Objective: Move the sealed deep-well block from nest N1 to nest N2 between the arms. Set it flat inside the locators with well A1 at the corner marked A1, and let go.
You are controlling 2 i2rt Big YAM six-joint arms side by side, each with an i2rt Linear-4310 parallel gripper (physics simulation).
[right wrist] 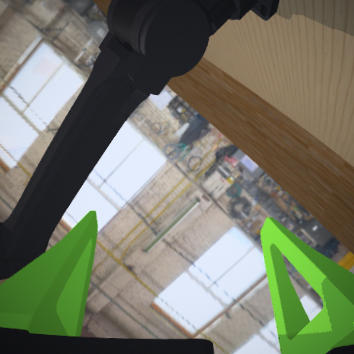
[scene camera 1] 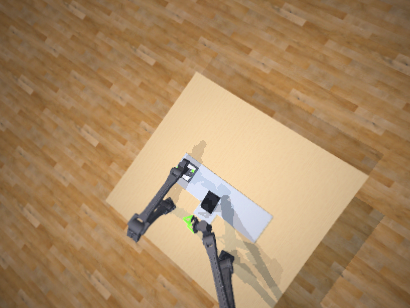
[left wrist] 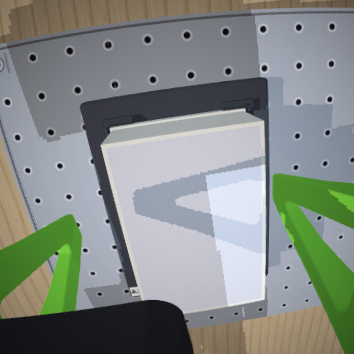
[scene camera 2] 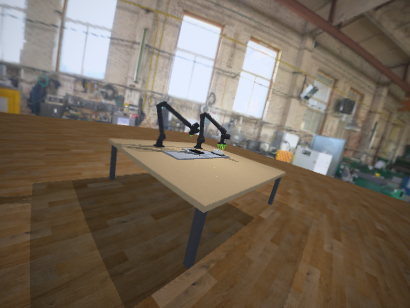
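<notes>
The sealed deep-well block is a pale box with a flat top. It sits in the dark nest N1, where a small label, partly covered, shows by the nest's lower left corner. My left gripper is open above the block, one finger beyond each long side, with gaps between fingers and block in the picture. Dark nest N2 lies between the arms and looks empty. My right gripper is open and empty, raised beside N2. Well A1 cannot be made out.
Both nests stand on a light perforated plate on the wooden table. The plate reaches to the lower right of N2 in scene camera 1. The left arm and right arm stand near one table edge.
</notes>
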